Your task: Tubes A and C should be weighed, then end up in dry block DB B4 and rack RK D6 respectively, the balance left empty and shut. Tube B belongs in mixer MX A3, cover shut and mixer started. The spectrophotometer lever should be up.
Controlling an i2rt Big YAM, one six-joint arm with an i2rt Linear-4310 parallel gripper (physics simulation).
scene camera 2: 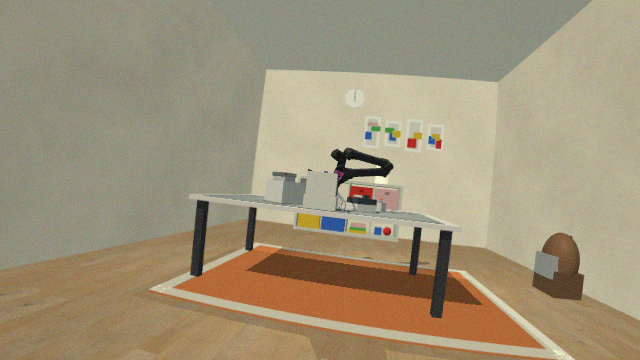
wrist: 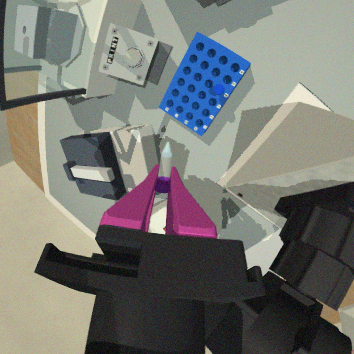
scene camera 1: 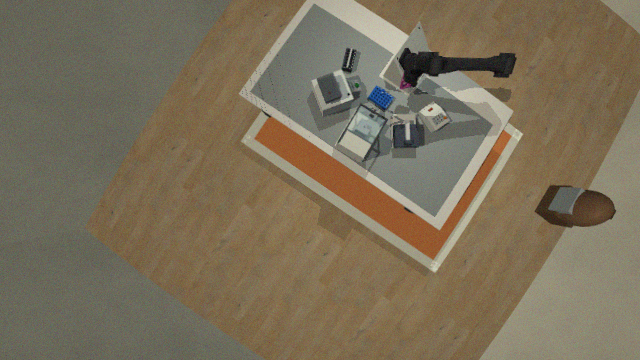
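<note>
My gripper is shut on a tube with a purple cap, its pale tip pointing away from the fingers. Its letter is not readable. In the wrist view it is nearer the camera than the blue rack and does not overlap it. A blue-capped tube sits in the rack near its numbered edge. The balance has glass walls. The PRINT unit stands beside it. A dark-topped device has a pale bar; its lever state is unclear.
A keypad device stands right of the dark-topped device. A larger pale machine with a dark lid stands left of the rack, near a small black block. A tall pale panel stands close to the arm and the rack.
</note>
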